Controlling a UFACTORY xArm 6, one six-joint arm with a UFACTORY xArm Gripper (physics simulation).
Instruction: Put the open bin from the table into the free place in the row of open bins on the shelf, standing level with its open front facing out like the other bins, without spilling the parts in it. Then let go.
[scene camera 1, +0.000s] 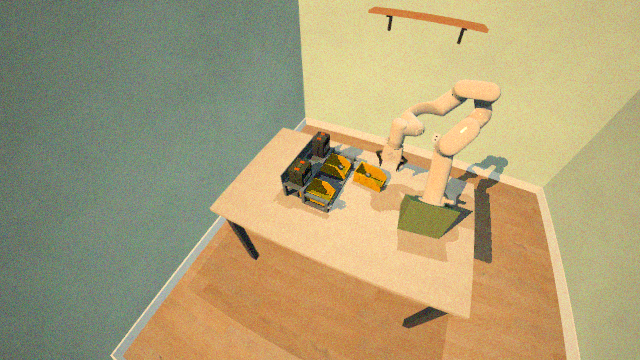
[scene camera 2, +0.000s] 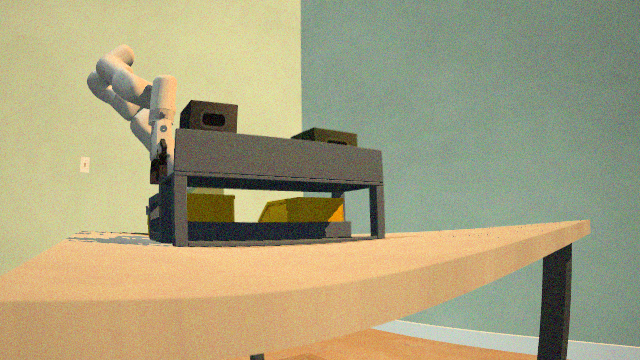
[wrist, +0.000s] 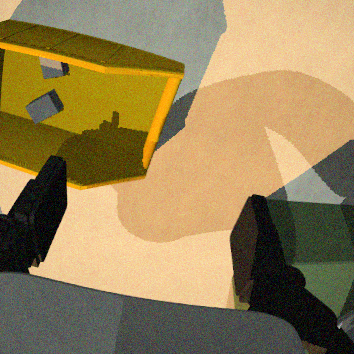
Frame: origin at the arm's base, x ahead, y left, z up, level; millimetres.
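Seen in the pictures: gripper, fingertip midpoint: (scene camera 1: 388, 167) (scene camera 2: 158, 182) (wrist: 152, 199); arm's base, origin of the base link: (scene camera 1: 431, 202).
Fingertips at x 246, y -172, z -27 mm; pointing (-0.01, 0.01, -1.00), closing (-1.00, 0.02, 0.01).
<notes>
Offsets run from my fingertips to a thing's top centre. "*": to the spot under its first point. Level surfaces: height alone.
The yellow open bin {* 57 mm left, 92 mm ahead, 116 mm down} (scene camera 1: 366, 183) (wrist: 125, 100) stands upright on the table in front of the shelf. In the wrist view its back end is cut off at the left and grey parts {* 24 mm left, 110 mm ahead, 124 mm down} (wrist: 44, 106) lie inside. My gripper (scene camera 1: 389, 166) (scene camera 2: 158, 174) (wrist: 152, 199) is open and empty, above the table beside the bin. In the wrist view the left finger is near the bin's side rim and the right finger is well away from it. On the shelf (scene camera 1: 286, 176) (scene camera 2: 280, 159) one yellow bin {* 11 mm right, 290 mm ahead, 122 mm down} (scene camera 1: 338, 166) and another yellow bin {* 194 mm left, 331 mm ahead, 133 mm down} (scene camera 1: 318, 189) stand with a gap between them.
Two dark boxes {* 41 mm left, 379 mm ahead, 54 mm up} (scene camera 1: 321, 145) (scene camera 2: 212, 117) stand on the shelf's upper deck. The green base block (scene camera 1: 427, 217) (wrist: 325, 232) of the arm is on the table {142 mm down} (scene camera 1: 300, 235) (scene camera 2: 300, 270), at the right in the wrist view. An orange board (scene camera 1: 427, 19) hangs on the wall.
</notes>
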